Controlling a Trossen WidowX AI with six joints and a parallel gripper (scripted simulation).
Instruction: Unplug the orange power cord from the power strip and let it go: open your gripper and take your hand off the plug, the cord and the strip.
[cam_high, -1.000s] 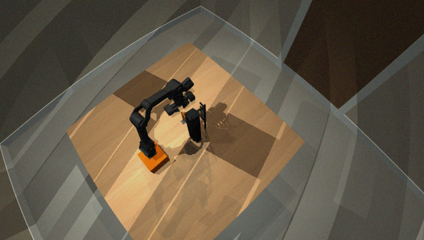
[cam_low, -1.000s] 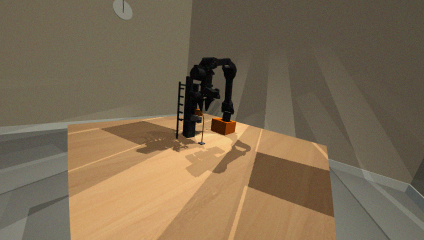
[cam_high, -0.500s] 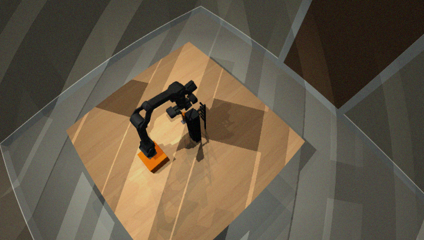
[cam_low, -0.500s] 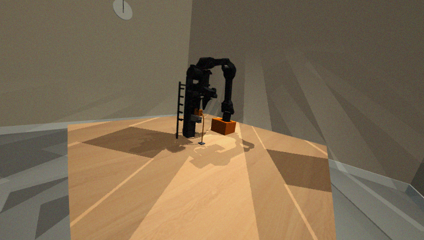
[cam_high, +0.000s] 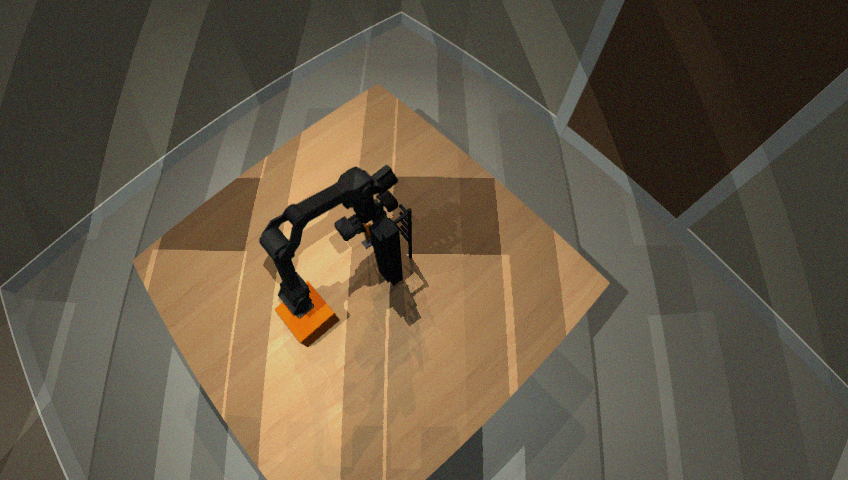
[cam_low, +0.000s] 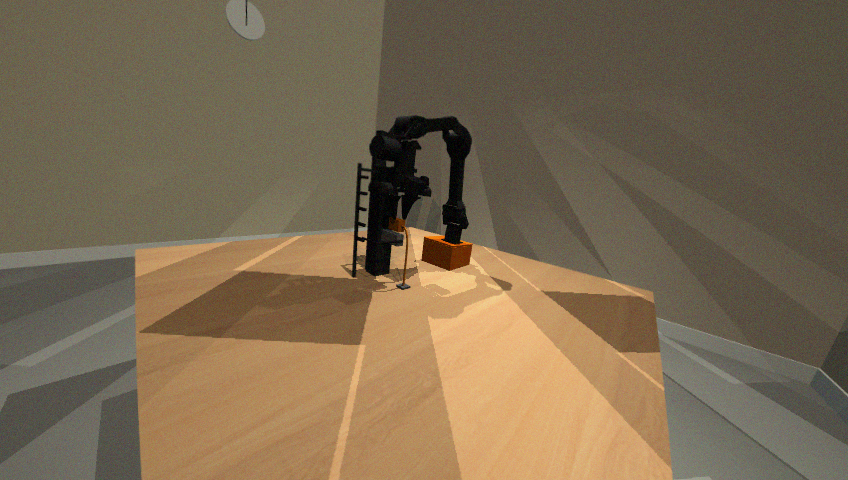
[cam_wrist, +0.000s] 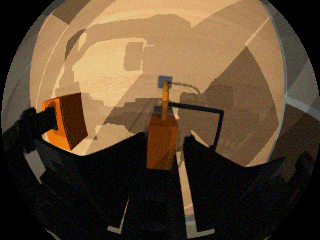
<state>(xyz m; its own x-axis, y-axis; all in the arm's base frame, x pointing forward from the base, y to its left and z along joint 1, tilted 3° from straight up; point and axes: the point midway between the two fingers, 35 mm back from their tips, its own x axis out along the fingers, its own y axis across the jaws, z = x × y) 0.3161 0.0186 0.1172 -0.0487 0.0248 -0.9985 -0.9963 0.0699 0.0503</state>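
Right now the orange plug is 30 mm to the right of my gripper tip and 10 mm below it.
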